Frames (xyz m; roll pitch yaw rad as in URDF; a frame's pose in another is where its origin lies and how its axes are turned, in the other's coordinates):
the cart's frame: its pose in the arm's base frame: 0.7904 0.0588 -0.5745 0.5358 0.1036 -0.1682
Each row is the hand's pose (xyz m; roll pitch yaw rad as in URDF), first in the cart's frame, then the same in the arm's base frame.
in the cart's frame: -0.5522 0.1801 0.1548 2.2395 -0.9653 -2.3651
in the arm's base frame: 0.2846 0.2216 -0.2935 1.6955 -0.5736 -2.1712
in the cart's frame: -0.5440 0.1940 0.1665 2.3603 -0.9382 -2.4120
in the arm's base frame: 0.2953 0.2258 -0.2773 1.8020 -0.5648 -2.2155
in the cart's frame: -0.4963 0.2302 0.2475 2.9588 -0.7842 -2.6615
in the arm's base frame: 0.3494 0.2063 -0.1946 2.3446 -0.5270 -2.4731
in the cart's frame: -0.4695 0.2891 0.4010 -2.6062 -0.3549 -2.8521
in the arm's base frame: 0.3876 0.1717 -0.0362 3.1140 -0.2570 -2.8748
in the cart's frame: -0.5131 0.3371 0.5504 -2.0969 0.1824 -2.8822
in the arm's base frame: 0.3545 0.1418 0.1205 -2.6513 0.1860 3.1002
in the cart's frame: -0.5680 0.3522 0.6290 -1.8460 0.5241 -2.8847
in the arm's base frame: 0.3038 0.1229 0.2010 -2.4652 0.4702 2.8989
